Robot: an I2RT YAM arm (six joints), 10 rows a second.
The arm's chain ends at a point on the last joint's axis. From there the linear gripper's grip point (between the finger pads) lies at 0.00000 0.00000 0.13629 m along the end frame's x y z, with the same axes.
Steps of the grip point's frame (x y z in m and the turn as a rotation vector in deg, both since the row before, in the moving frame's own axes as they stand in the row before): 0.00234 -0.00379 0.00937 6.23 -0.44 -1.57; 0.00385 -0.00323 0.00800 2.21 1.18 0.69; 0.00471 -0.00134 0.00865 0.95 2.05 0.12; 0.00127 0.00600 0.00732 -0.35 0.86 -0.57; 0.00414 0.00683 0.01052 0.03 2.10 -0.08; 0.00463 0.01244 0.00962 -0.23 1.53 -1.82
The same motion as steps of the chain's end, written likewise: 0.00359 0.01098 0.01018 6.23 -0.44 -1.57; 0.00101 0.00201 0.00813 2.21 1.18 0.69; -0.00017 0.00091 0.00876 0.95 2.05 0.12; -0.00078 0.00518 0.00734 -0.35 0.86 -0.57; -0.00085 0.00690 0.01061 0.03 2.10 -0.08; 0.00098 0.01195 0.00967 -0.23 1.53 -1.82
